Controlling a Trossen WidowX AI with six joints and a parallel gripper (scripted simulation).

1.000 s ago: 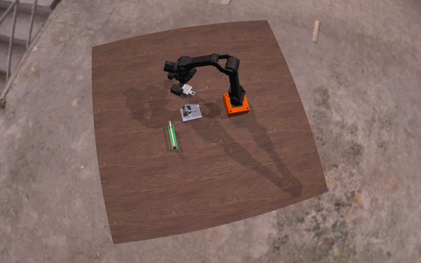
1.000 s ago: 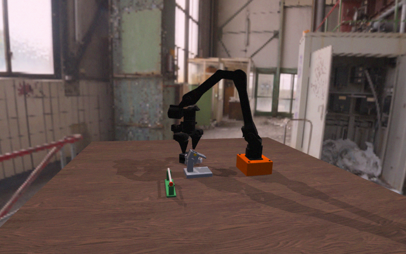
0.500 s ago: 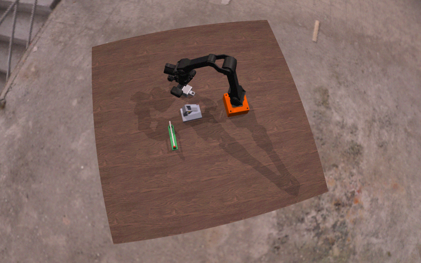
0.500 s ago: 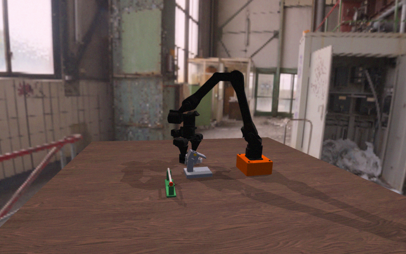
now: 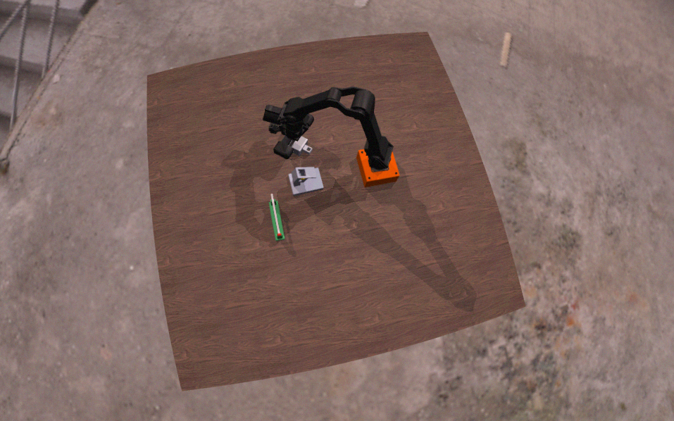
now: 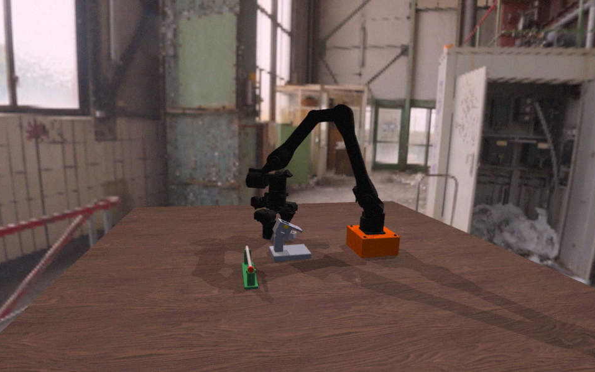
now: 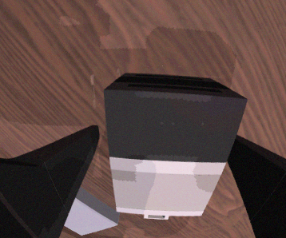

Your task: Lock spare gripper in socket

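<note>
Right now the grey mount is 10 mm behind my gripper tip, 150 mm to the left of it and 40 mm above it. Round my gripper tip: green stand: 100 mm ahead, 270 mm to the left, 10 mm above; spare gripper: 10 mm behind, 10 mm to the left, 10 mm above.
</note>
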